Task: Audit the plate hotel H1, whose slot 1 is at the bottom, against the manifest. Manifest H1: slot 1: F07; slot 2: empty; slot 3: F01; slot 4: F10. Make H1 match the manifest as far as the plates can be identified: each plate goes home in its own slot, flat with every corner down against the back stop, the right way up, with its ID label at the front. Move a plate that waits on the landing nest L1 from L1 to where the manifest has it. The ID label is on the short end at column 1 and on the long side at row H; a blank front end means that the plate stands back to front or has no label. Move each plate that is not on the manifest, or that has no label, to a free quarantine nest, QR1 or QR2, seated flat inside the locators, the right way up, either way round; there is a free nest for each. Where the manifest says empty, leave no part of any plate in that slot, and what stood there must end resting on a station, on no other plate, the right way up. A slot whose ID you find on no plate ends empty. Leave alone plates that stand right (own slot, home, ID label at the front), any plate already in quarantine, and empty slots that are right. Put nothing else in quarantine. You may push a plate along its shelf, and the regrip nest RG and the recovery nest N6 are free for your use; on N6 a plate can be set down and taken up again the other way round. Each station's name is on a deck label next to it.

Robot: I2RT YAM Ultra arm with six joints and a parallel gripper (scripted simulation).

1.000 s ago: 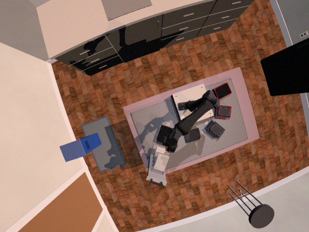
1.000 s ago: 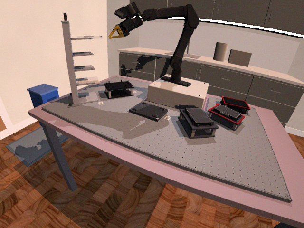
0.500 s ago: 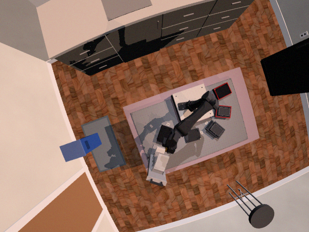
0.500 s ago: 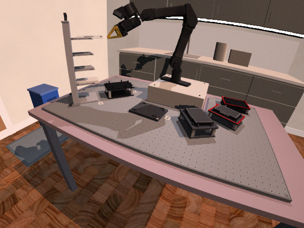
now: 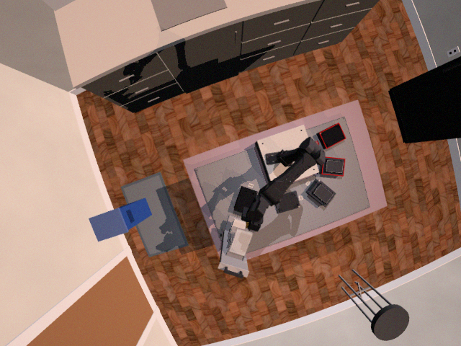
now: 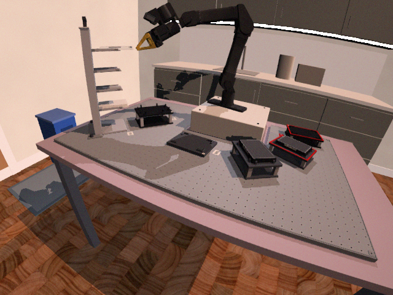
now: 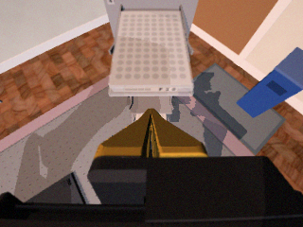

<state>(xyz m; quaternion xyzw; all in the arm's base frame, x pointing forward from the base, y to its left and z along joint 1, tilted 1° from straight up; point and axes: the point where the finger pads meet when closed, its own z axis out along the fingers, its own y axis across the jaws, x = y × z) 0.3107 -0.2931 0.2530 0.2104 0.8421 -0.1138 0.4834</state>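
My gripper is now 19 cm short of the tag reading 4, 3 cm to the left of it and 1 cm below it. Also, from my hand: L1 deck label (10 cm behind, 48 cm to the left, 34 cm below); H1 deck label (11 cm ahead, 5 cm to the left, 34 cm below); N6 label (1 cm behind, 42 cm to the left, 34 cm below).
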